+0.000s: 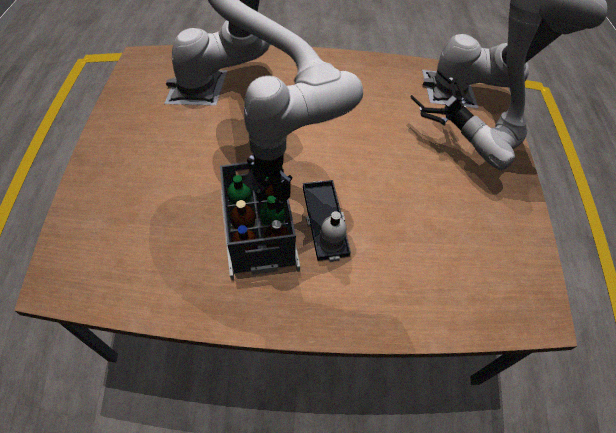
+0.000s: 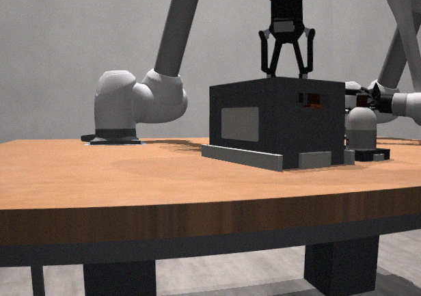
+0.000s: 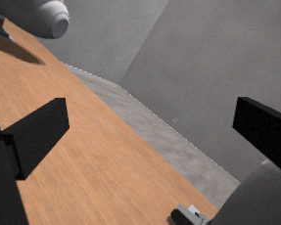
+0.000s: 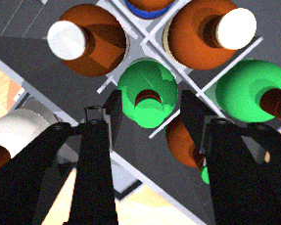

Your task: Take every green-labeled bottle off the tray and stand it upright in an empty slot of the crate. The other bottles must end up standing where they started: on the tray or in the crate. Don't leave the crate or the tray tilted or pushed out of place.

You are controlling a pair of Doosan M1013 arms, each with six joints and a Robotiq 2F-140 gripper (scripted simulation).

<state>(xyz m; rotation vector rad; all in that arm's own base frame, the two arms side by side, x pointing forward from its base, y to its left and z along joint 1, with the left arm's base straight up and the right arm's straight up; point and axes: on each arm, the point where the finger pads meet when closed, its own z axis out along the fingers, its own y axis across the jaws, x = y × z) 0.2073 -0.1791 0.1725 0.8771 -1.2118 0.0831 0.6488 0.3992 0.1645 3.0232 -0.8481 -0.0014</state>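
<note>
Right now my right hand is 80 mm above the crate, 40 mm to the left of it and 10 mm short of it. From my right hand the other things lie so: tray (170 mm to the left, 150 mm below, 30 mm behind); then white bottle (180 mm to the left, 80 mm below, 60 mm ahead).
</note>
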